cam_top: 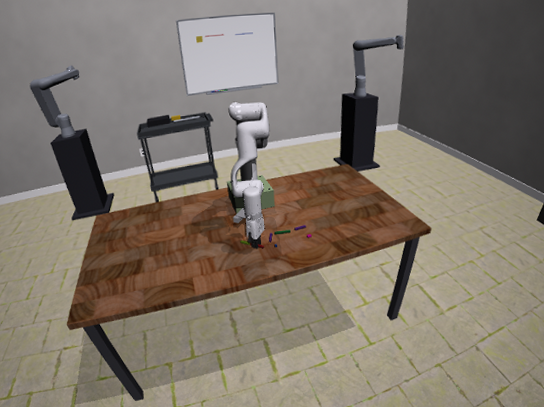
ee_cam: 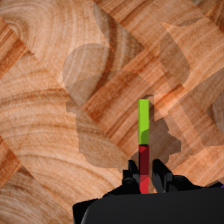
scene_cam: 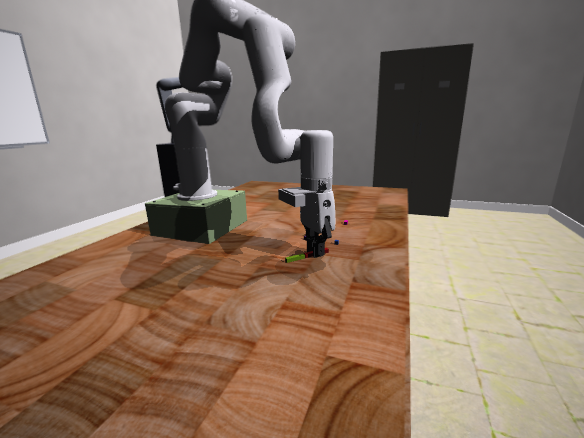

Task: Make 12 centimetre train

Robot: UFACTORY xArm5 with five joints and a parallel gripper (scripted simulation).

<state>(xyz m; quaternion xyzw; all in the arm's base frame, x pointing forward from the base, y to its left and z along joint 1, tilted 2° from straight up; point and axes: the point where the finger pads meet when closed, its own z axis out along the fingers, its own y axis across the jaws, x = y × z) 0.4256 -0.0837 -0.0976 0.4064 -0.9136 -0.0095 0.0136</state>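
Right now my hand is 20 mm above the red rod. Round my hand: green rod (50 mm behind, 150 mm to the left, 20 mm below); then small blue rod (40 mm ahead, 90 mm to the left, 20 mm below); then lime rod (40 mm behind, 50 mm to the right, 20 mm below).
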